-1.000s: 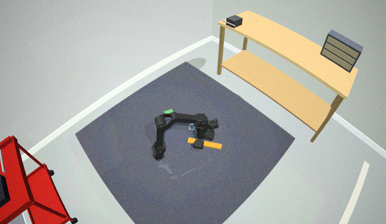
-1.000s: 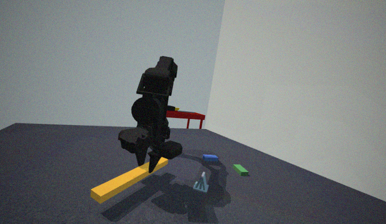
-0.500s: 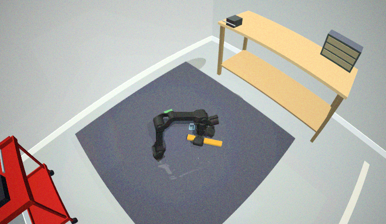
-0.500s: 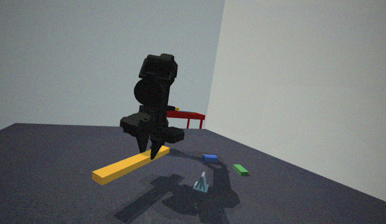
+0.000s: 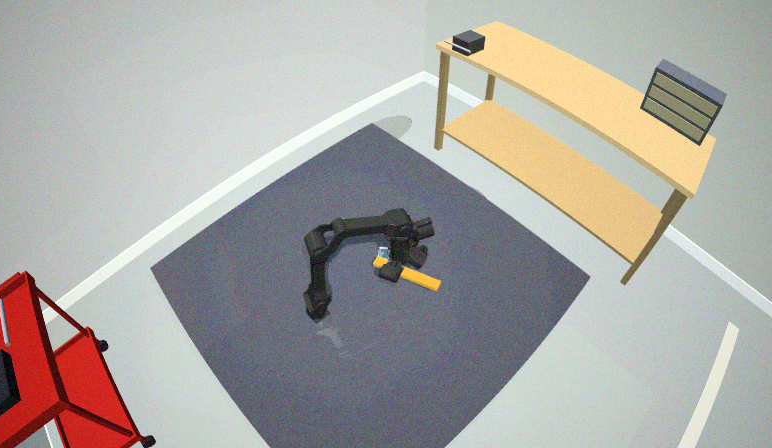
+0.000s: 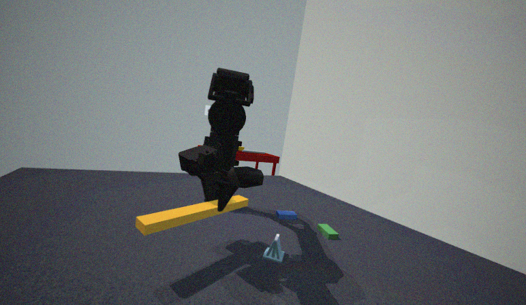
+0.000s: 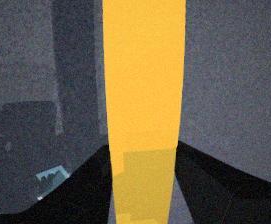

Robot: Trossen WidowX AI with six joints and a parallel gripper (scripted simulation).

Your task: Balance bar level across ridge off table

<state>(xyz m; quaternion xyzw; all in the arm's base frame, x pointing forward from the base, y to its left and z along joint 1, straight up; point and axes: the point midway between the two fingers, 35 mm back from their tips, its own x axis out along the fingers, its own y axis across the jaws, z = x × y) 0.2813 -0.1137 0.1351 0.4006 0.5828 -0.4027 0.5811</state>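
The yellow bar lies 3 cm to the right of my gripper tip and 1 cm ahead of it. Also, from my gripper tip: blue block (31 cm to the left, 11 cm behind, 9 cm below); then green block (36 cm to the left, 9 cm below, 2 cm ahead).
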